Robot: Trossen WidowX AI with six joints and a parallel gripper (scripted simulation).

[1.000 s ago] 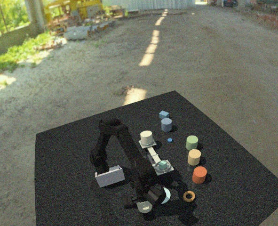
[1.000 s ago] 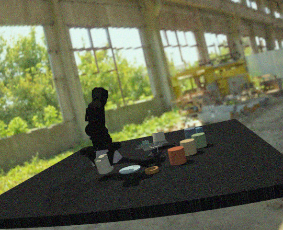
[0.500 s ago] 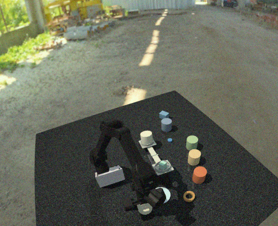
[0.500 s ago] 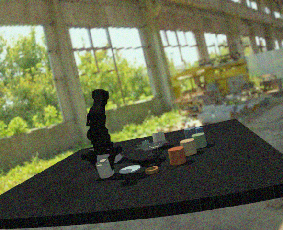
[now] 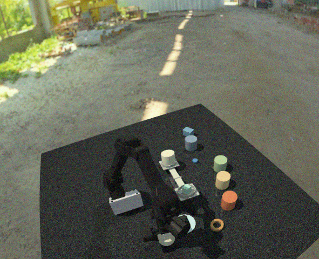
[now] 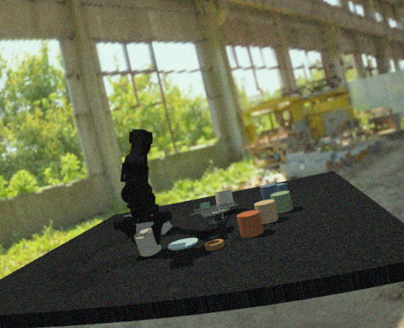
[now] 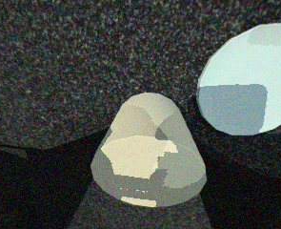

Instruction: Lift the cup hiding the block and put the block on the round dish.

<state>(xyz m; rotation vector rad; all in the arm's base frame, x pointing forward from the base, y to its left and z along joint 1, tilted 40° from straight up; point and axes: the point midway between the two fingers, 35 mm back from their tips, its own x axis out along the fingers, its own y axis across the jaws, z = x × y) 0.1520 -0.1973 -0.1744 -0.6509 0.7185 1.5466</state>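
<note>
My gripper tip is now 2 cm to the left of the cream cup and 1 cm below it. Round my gripper tip: round pale blue dish (10 cm ahead, 5 cm to the left, 2 cm below); then block (15 cm ahead, 18 cm to the left, 6 cm above); then small balance (15 cm ahead, 30 cm to the left, 1 cm above).
</note>
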